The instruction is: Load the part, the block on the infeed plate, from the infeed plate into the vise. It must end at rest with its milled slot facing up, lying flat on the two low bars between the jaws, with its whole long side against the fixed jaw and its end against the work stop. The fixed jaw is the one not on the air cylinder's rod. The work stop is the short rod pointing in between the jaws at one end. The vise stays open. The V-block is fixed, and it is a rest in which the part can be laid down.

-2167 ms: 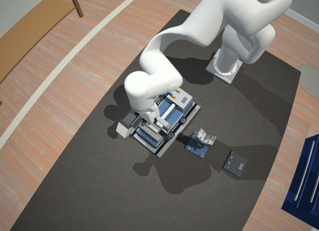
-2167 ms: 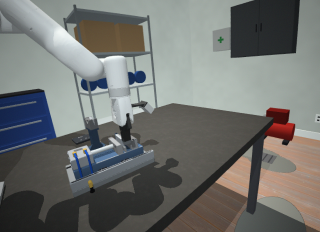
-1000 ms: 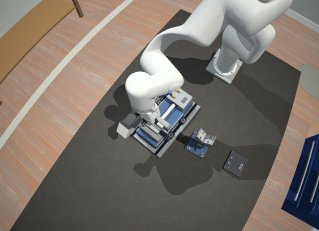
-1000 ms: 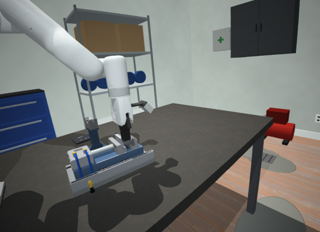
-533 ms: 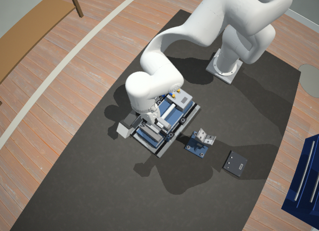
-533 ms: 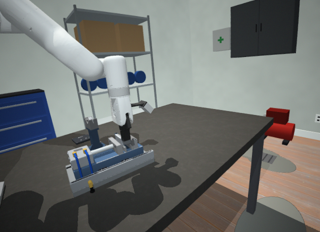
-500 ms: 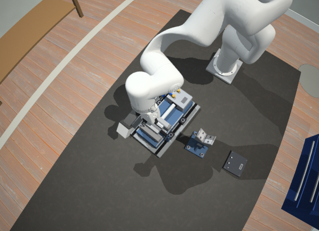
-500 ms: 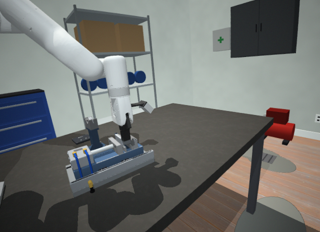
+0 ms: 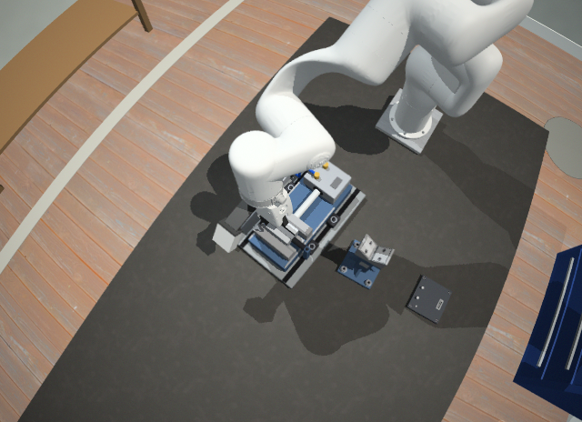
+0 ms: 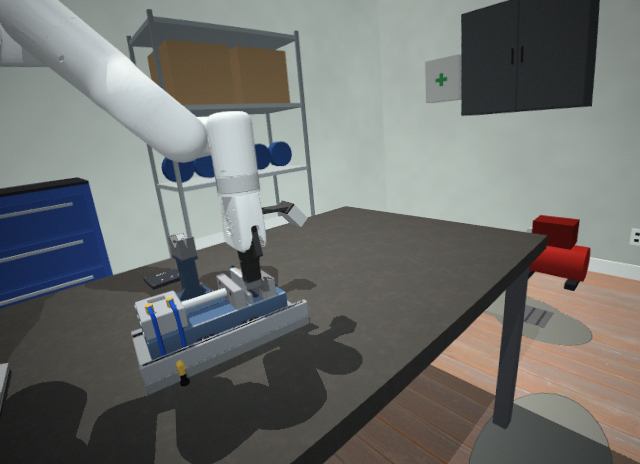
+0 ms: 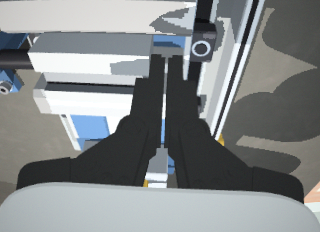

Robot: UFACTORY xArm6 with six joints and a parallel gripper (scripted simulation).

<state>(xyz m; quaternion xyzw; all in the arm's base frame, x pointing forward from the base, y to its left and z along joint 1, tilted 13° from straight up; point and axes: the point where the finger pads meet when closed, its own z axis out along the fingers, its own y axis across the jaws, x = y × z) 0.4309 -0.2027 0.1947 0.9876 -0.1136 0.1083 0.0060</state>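
Now: hand 10 mm short of the part, 40 mm to the right of it and 20 mm above it. Round my hand: moving jaw: 20 mm behind, 40 mm to the left, 40 mm below; fixed jaw: 40 mm ahead, 30 mm to the left, 40 mm below; work stop: 20 mm ahead, 80 mm to the left, 30 mm below.
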